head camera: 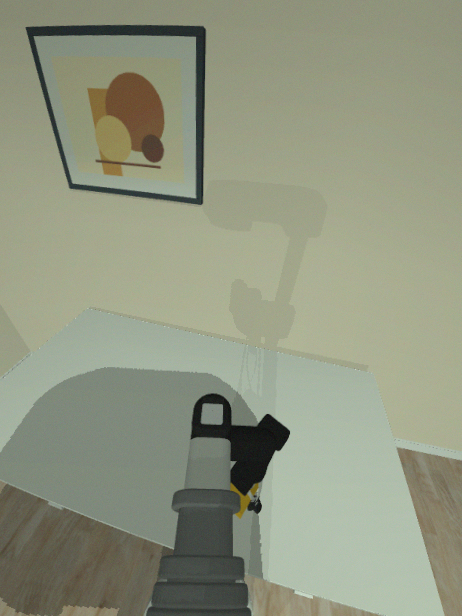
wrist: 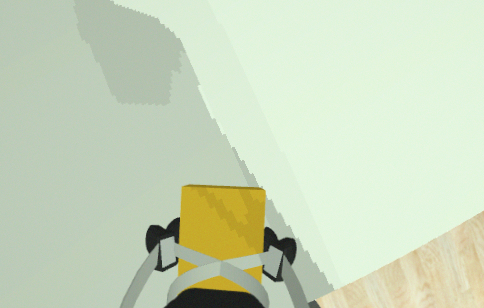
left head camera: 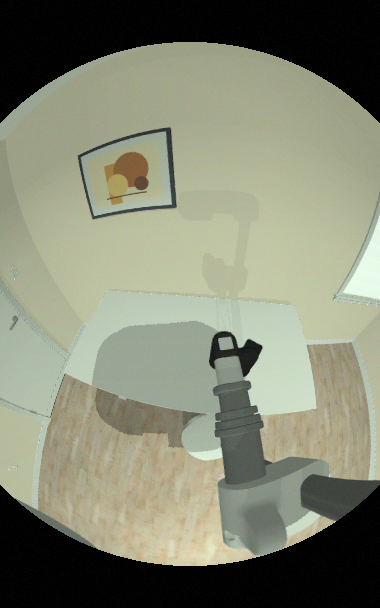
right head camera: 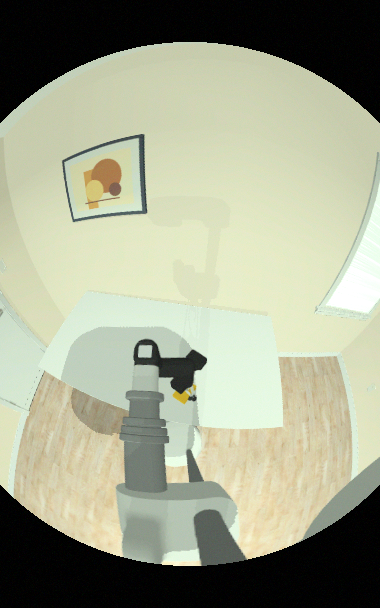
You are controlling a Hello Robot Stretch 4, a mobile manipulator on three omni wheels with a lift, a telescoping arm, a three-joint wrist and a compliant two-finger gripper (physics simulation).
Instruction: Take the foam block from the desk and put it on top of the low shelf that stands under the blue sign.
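Frame: origin at the robot's base, x ahead, y left, z up, level; millimetres.
Where they show: gripper, between the fingertips: (head camera: 240,493) (wrist: 221,239) (right head camera: 183,392); robot's base, origin of its link: (left head camera: 206,434) (right head camera: 175,441).
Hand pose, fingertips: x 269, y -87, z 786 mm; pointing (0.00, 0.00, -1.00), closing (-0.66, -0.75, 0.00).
Observation:
Things, the pixels of their top centre, and the offset from my fingertips. "pt": a spot on its surface instead. Level surfaces: height alone.
- yellow foam block, centre of its top: (wrist: 221,251) (head camera: 242,487) (right head camera: 184,390) dz +44, dx +1, dy -1 mm
- white desk, height of its surface: dz -93 mm
- window, a spot on its surface: (right head camera: 355,275) pt dz +380, dx +426, dy -1303 mm
- Wood floor, height of its surface: dz -812 mm
The yellow foam block (head camera: 242,504) (right head camera: 180,396) (wrist: 222,215) is between the two black fingertips of my gripper (wrist: 221,239), which is shut on it from both sides. The block is upright in the wrist view and appears to be held above the white desk (head camera: 330,450) (left head camera: 280,365) (right head camera: 240,375) (wrist: 375,115), near its front edge. In the head view part of the block is hidden by the arm and wrist. In the left head view the fingers and block are hidden behind the arm. The low shelf and the blue sign do not show in these views.
The telescoping arm (head camera: 205,530) (left head camera: 235,400) (right head camera: 145,420) reaches over the desk. A framed picture (head camera: 135,110) (left head camera: 131,170) (right head camera: 106,175) hangs on the wall behind. A door (left head camera: 25,360) is at the left, a window (left head camera: 367,270) (right head camera: 355,275) at the right. Wood floor (left head camera: 125,490) lies before the desk.

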